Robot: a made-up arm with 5 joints.
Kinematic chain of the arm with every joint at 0, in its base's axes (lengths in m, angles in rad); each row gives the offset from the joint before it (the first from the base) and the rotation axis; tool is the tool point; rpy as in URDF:
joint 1: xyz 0.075 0 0.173 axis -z
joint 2: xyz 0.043 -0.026 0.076 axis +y
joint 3: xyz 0.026 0 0.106 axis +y
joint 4: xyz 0.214 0 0.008 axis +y
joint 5: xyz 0.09 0.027 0 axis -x
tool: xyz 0 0 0 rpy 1.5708 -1.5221 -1.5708
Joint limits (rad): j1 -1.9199..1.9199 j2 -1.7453..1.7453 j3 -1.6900..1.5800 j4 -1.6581..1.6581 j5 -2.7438..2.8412
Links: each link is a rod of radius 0.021 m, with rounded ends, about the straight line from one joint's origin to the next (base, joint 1, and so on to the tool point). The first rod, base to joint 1, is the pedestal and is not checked.
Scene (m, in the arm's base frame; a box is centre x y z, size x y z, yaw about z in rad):
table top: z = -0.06
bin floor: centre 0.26 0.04 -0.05 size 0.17 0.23 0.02 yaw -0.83
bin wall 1: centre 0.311 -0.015 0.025 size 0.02 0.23 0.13 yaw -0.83
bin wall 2: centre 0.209 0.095 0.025 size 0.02 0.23 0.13 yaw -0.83
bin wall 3: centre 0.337 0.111 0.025 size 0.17 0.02 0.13 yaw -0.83
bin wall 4: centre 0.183 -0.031 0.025 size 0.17 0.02 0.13 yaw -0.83
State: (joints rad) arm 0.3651 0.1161 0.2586 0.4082 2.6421
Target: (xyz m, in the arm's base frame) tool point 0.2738 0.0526 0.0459
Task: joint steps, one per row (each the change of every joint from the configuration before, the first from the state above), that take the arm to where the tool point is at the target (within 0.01 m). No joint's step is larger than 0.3 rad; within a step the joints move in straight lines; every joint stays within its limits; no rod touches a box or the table.
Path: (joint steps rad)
1: -0.1547 -0.0783 0.1235 0.2312 0.0000
2: -0.1547 -0.0783 0.1236 0.2312 0.0000
3: -0.1548 -0.0784 0.1235 0.2313 0.0000
4: -0.1547 -0.0783 0.1235 0.2312 0.0000
5: 0.0000 0.2384 -0.0385 -0.2829 0.0000
6: 0.0000 0.2383 -0.0385 -0.2829 0.0000
7: 0.0000 0.2384 -0.0385 -0.2829 0.0000

